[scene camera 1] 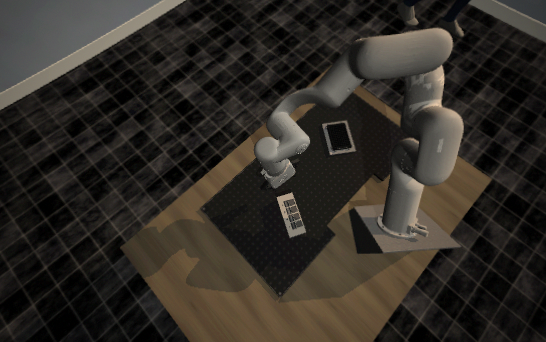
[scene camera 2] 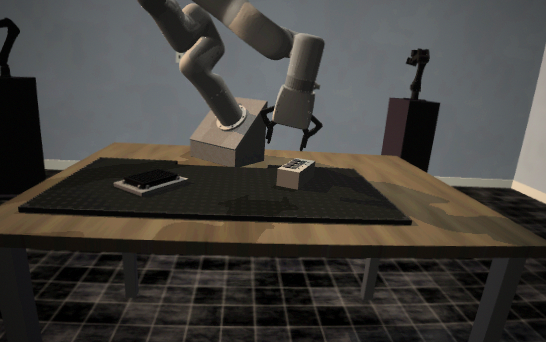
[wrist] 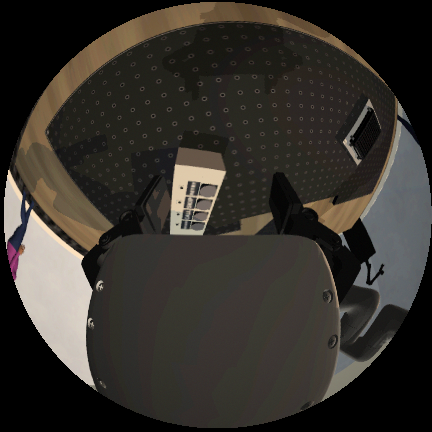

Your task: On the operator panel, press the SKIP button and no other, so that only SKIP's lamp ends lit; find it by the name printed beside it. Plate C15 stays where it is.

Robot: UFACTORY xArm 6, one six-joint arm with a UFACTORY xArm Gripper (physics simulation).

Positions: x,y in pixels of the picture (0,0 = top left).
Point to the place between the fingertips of my gripper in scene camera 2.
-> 284,145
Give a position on an operator panel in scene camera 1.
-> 292,230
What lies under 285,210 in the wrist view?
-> My gripper.
